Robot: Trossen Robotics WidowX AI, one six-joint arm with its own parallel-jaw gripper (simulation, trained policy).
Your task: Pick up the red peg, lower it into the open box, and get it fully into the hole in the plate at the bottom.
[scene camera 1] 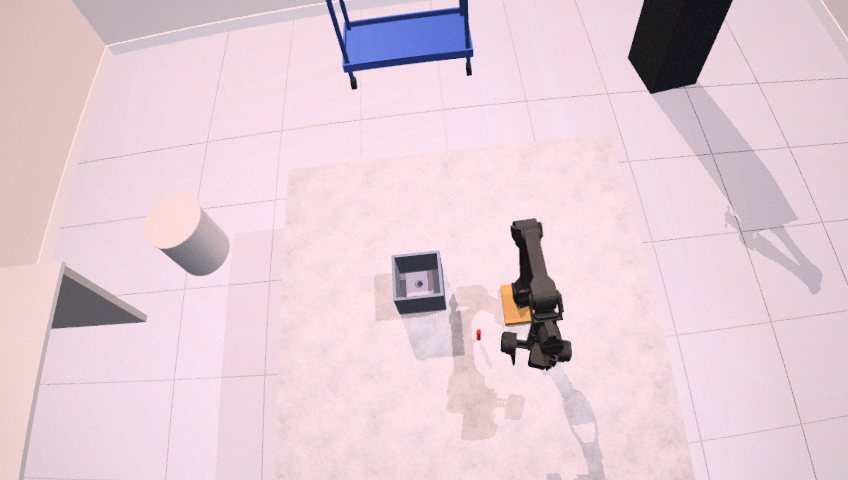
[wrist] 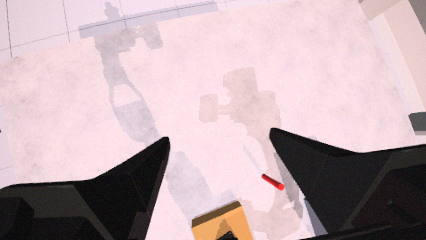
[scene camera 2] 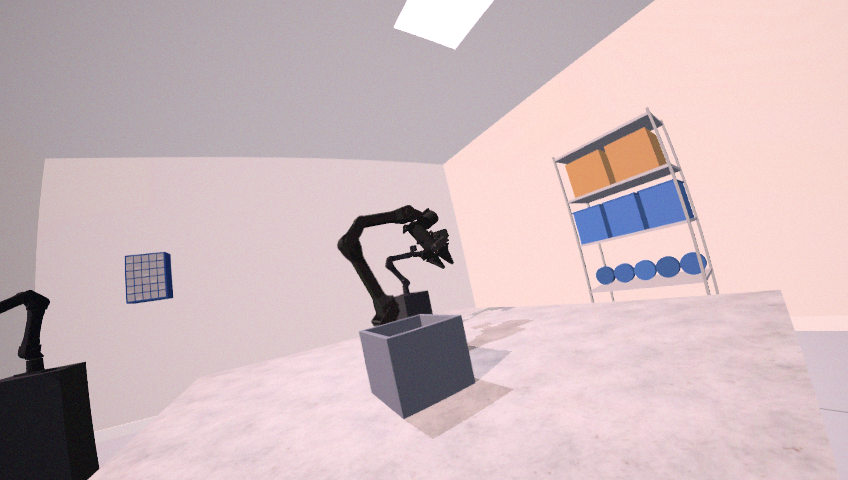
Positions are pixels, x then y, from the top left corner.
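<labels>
Scene camera 1 shows my gripper (529, 367). The wrist view shows my gripper too, and so does scene camera 2, and a spot on my gripper (wrist: 343, 187) is the same spot as (scene camera 2: 443, 249).
</labels>
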